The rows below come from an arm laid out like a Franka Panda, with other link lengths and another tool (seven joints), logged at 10 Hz.
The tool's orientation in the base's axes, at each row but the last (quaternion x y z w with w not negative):
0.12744 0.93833 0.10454 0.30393
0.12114 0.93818 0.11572 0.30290
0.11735 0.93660 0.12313 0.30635
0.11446 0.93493 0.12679 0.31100
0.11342 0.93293 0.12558 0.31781
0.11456 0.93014 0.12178 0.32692
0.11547 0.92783 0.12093 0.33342
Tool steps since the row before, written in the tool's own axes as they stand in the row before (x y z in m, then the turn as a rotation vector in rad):
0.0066 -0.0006 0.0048 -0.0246 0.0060 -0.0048
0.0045 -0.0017 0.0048 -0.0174 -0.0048 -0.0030
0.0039 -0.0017 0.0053 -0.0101 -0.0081 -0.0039
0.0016 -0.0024 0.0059 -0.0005 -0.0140 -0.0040
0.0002 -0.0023 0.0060 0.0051 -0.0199 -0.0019
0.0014 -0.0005 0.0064 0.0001 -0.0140 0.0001
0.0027 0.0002 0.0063 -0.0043 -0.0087 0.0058
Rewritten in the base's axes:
-0.0024 0.0020 -0.0076 0.0174 -0.0023 0.0188
-0.0009 0.0004 -0.0067 0.0112 -0.0101 0.0104
-0.0001 0.0004 -0.0068 0.0044 -0.0112 0.0061
0.0020 -0.0008 -0.0062 -0.0039 -0.0140 -0.0009
0.0033 -0.0011 -0.0054 -0.0077 -0.0176 -0.0075
0.0029 0.0009 -0.0058 -0.0019 -0.0132 -0.0044
0.0021 0.0019 -0.0062 0.0058 -0.0086 -0.0044

